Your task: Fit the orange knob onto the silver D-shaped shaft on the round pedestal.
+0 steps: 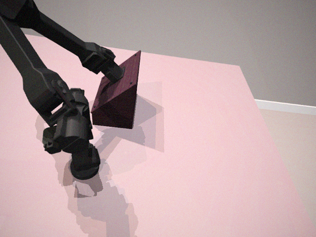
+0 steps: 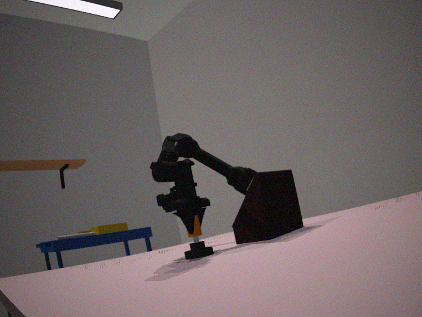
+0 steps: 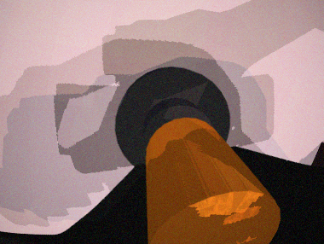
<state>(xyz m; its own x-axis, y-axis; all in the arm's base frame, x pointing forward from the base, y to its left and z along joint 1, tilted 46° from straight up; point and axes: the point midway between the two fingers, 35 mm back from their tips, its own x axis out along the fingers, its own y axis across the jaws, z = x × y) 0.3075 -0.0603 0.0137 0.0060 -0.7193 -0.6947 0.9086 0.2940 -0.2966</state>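
My gripper tip is now 40 mm above the round dark pedestal. The rest, counted from my gripper tip: orange knob 30 mm above.
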